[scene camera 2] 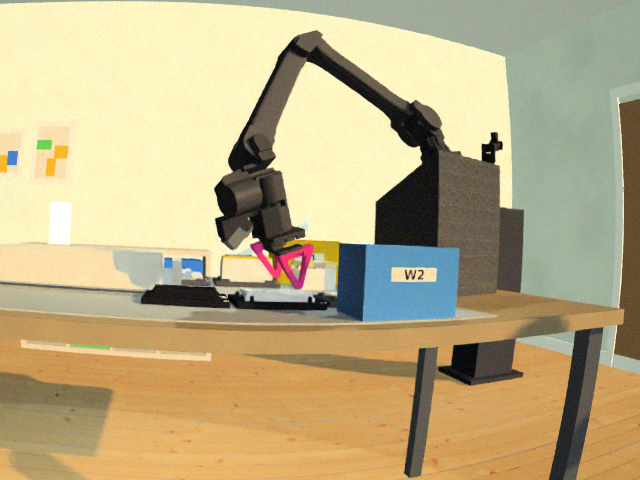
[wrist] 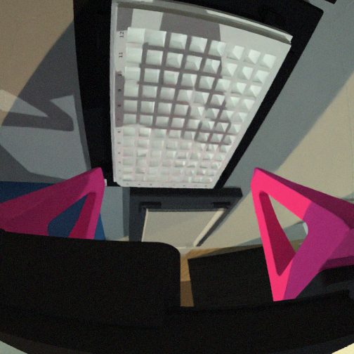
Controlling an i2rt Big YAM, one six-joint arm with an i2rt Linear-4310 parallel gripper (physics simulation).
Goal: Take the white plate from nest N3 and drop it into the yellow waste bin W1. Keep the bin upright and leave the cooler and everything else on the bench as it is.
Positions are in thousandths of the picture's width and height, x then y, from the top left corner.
gripper: scene camera 2 449, 589; wrist 501, 496
white plate: scene camera 2 412, 616; wrist 518, 250
yellow waste bin W1: scene camera 2 505, 522
yellow-topped box: scene camera 2 371, 557; not seen in the wrist view (out of frame)
